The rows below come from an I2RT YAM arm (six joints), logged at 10 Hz.
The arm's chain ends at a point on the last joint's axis. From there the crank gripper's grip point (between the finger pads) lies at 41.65 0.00 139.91 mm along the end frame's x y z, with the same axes.
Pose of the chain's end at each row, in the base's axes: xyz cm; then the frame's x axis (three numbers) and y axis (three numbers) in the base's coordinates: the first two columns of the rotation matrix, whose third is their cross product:
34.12 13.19 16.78 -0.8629 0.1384 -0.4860 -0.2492 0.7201 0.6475
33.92 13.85 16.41 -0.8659 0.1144 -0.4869 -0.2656 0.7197 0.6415
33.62 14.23 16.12 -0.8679 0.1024 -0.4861 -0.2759 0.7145 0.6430
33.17 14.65 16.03 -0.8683 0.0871 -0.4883 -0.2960 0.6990 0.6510
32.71 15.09 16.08 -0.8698 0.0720 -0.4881 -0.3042 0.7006 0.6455
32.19 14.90 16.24 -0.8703 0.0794 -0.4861 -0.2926 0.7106 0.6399
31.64 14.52 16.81 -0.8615 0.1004 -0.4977 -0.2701 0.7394 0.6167
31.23 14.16 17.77 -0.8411 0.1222 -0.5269 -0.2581 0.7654 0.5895
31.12 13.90 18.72 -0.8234 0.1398 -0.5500 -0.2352 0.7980 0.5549
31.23 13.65 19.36 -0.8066 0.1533 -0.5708 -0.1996 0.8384 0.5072
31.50 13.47 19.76 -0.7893 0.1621 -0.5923 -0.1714 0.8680 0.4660
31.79 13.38 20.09 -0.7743 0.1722 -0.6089 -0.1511 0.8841 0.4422
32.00 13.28 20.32 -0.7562 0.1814 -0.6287 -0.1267 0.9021 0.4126
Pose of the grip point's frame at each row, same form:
36.68 23.28 6.54 -0.8629 0.1384 -0.4860 -0.2492 0.7201 0.6475
36.24 23.91 6.09 -0.8659 0.1144 -0.4869 -0.2656 0.7197 0.6415
35.79 24.34 5.81 -0.8679 0.1024 -0.4861 -0.2759 0.7145 0.6430
35.12 24.94 5.87 -0.8683 0.0871 -0.4883 -0.2960 0.6990 0.6510
34.52 25.32 5.83 -0.8698 0.0720 -0.4881 -0.3042 0.7006 0.6455
34.11 25.01 5.89 -0.8703 0.0794 -0.4861 -0.2926 0.7106 0.6399
34.07 24.25 6.20 -0.8615 0.1004 -0.4977 -0.2701 0.7394 0.6167
34.38 23.51 7.01 -0.8411 0.1222 -0.5269 -0.2581 0.7654 0.5895
34.92 22.68 7.70 -0.8234 0.1398 -0.5500 -0.2352 0.7980 0.5549
35.65 21.61 7.95 -0.8066 0.1533 -0.5708 -0.1996 0.8384 0.5072
36.46 20.71 8.10 -0.7893 0.1621 -0.5923 -0.1714 0.8680 0.4660
37.16 20.17 8.34 -0.7743 0.1722 -0.6089 -0.1511 0.8841 0.4422
37.83 19.52 8.48 -0.7562 0.1814 -0.6287 -0.1267 0.9021 0.4126

